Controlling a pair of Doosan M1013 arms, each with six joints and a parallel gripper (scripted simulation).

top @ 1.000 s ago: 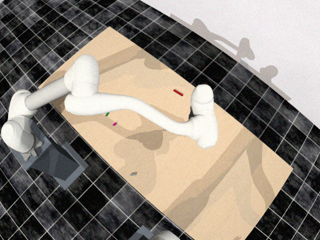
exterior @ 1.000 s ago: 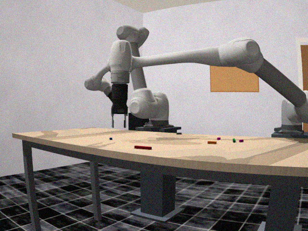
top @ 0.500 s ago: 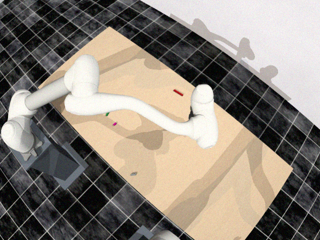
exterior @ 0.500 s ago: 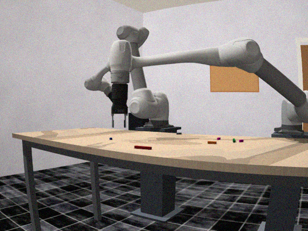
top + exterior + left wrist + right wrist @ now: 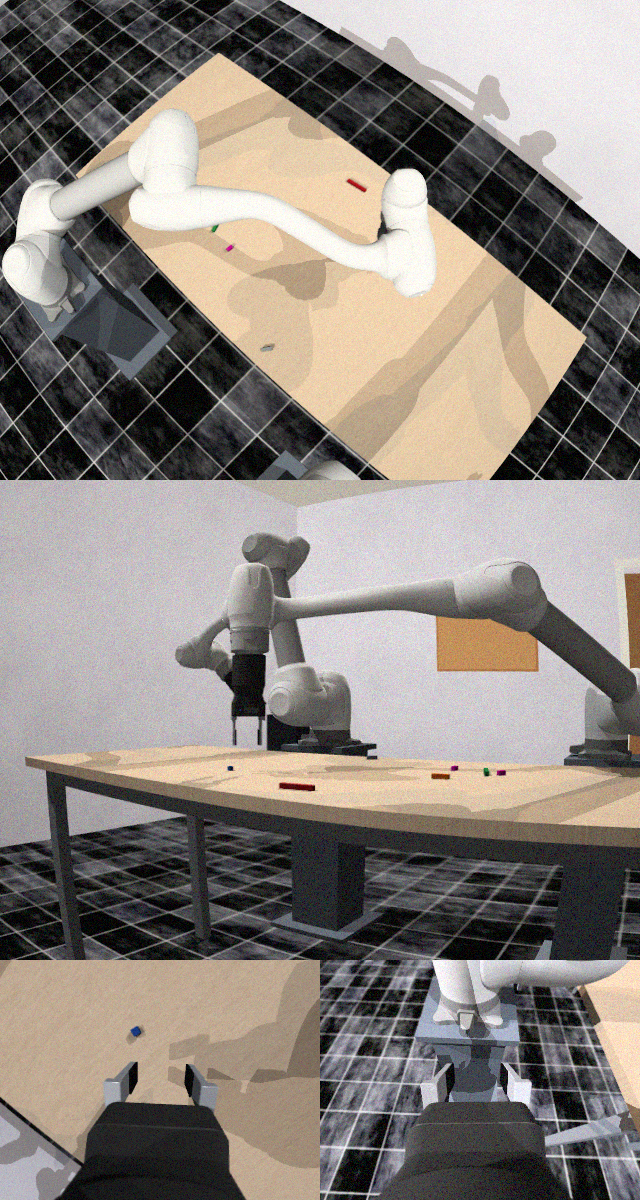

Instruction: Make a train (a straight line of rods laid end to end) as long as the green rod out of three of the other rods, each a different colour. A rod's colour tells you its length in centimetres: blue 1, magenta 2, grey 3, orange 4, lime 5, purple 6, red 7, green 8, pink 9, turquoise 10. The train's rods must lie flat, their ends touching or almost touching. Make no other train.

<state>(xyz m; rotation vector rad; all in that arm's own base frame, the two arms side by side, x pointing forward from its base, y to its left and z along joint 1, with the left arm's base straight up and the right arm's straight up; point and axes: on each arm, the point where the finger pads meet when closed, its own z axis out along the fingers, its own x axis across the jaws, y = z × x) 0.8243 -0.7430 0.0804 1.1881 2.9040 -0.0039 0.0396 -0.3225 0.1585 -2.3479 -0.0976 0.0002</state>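
Right now the blue rod is 5 cm to the right of my left hand and 8 cm below it. Also, from my left hand: orange rod 16 cm behind, 40 cm to the left, 8 cm below; grey rod 45 cm behind, 6 cm to the left, 8 cm below; red rod 13 cm ahead, 24 cm to the left, 8 cm below.
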